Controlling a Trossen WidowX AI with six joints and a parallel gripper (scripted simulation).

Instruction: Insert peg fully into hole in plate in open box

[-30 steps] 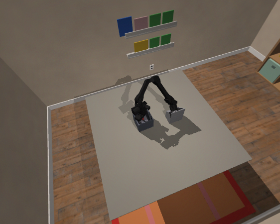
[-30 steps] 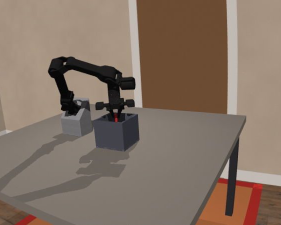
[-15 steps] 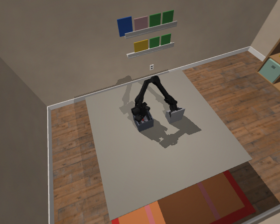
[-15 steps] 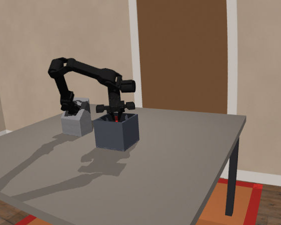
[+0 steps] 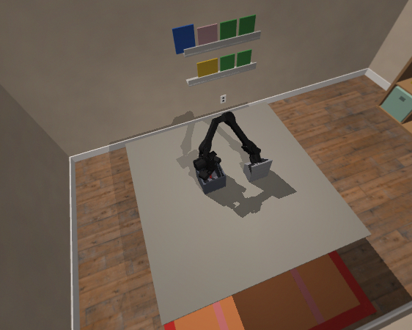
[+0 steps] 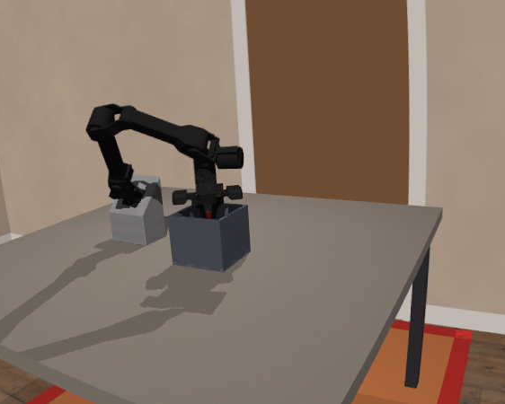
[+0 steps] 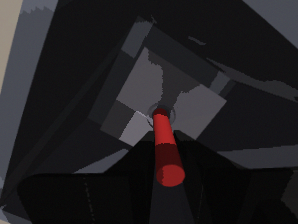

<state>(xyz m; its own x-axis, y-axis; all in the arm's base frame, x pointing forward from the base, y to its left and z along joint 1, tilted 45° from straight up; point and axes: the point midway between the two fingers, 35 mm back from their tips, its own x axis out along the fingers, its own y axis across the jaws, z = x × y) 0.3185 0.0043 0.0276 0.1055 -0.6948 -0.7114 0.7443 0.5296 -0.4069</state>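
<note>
Right now my hand is 80 mm above the grey plate. Round my hand: red peg (40 mm below).
</note>
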